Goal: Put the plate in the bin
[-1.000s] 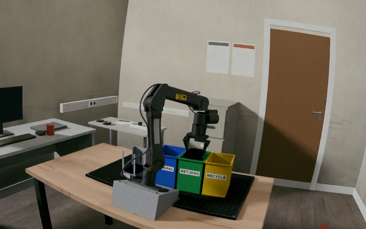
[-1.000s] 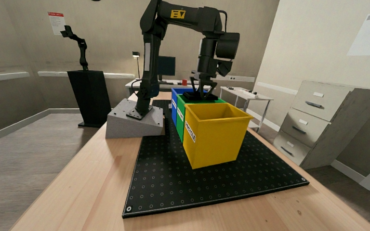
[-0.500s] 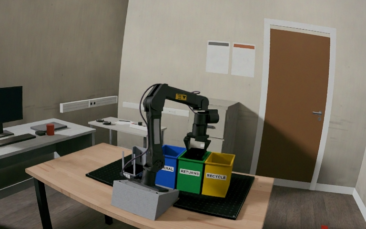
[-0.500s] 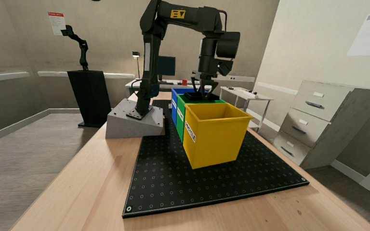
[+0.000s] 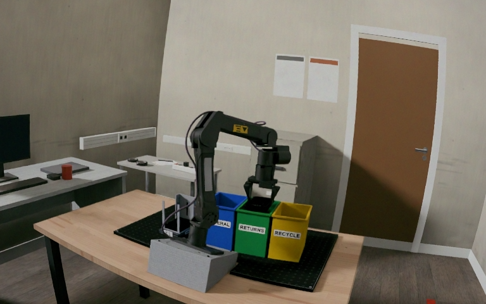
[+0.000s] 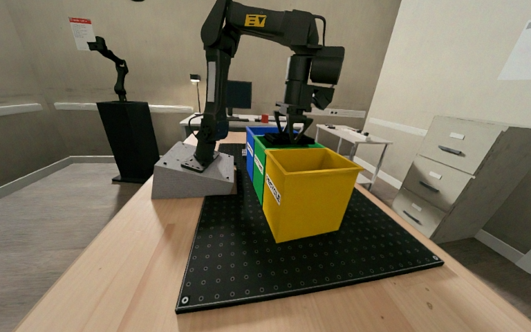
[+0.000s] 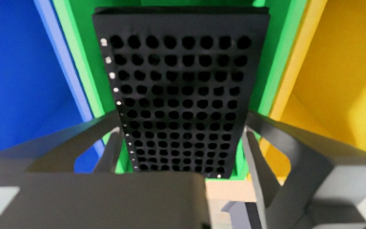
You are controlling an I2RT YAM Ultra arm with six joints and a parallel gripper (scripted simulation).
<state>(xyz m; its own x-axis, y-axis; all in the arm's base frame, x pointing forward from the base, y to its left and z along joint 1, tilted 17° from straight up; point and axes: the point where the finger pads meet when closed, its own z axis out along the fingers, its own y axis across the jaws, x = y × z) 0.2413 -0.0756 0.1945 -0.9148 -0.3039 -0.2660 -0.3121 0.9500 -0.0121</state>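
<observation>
Now: the black 96-well plate right at my hand. Round my hand: green returns bin 100 mm below; yellow recycle bin 40 mm ahead, 120 mm to the right, 100 mm below; blue bin 40 mm behind, 130 mm to the left, 100 mm below.
</observation>
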